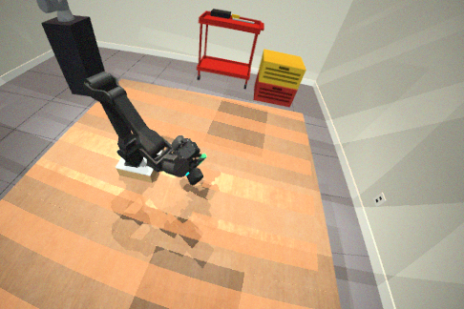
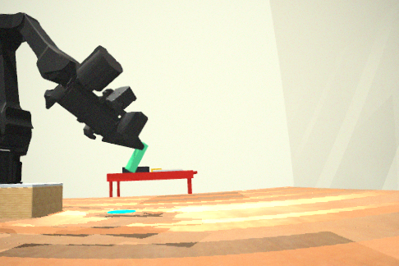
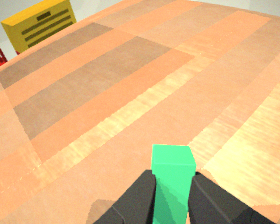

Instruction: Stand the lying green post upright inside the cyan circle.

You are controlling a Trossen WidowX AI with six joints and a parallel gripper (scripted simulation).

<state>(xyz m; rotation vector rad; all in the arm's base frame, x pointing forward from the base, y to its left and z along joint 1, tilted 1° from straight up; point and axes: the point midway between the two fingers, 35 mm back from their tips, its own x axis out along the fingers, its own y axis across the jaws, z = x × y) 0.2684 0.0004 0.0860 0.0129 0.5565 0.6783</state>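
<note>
Right now my gripper tip is 130 mm above the cyan circle and 40 mm past it. From my gripper tip the other things lie so: green post 20 mm below, 10 mm behind.
</note>
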